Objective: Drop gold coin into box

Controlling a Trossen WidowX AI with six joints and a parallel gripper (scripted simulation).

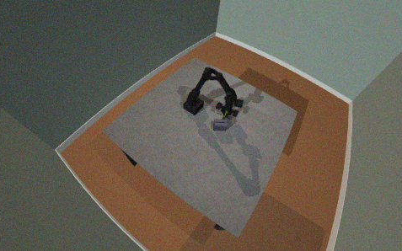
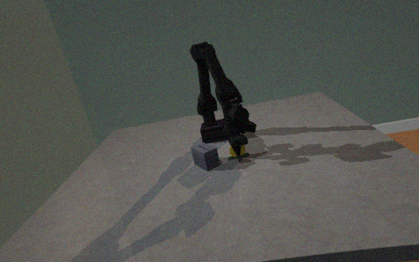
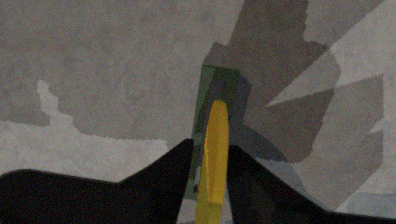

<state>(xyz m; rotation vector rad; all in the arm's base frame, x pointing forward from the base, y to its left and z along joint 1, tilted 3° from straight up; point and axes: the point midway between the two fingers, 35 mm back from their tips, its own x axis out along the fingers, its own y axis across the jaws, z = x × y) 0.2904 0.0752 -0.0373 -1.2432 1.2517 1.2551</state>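
Right now my gripper tip is 20 mm below the gold coin.
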